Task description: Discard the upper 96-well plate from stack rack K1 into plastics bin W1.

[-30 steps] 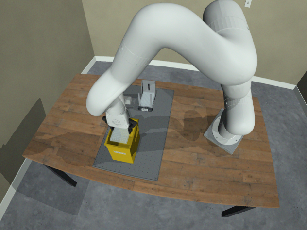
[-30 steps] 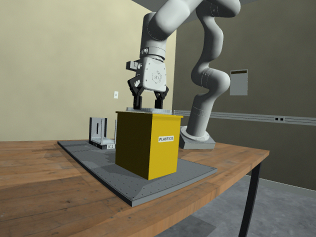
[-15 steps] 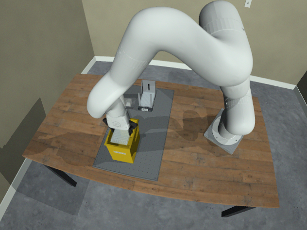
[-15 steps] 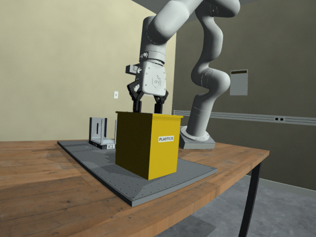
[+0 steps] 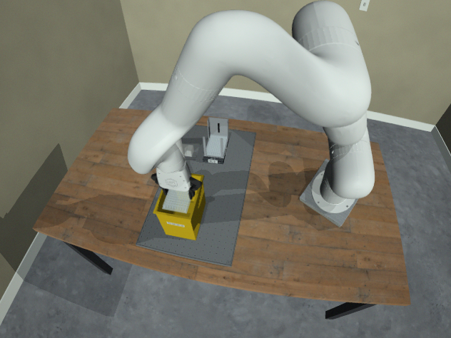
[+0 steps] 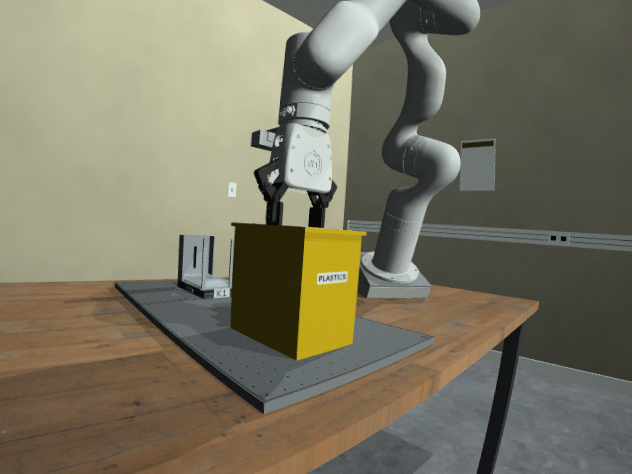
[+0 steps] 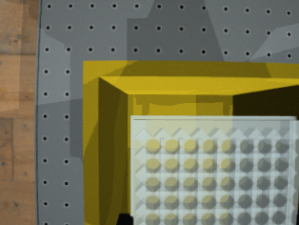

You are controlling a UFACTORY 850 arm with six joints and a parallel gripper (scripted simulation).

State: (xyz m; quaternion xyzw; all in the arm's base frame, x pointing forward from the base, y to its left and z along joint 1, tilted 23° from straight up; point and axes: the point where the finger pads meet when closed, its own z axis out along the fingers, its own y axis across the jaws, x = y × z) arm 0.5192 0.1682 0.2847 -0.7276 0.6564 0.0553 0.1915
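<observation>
My gripper is now 1 cm above the white 96-well plate. Round my hand: grey rack post: 3 cm behind, 45 cm to the right, 11 cm below; then plastics bin W1: 10 cm below.
</observation>
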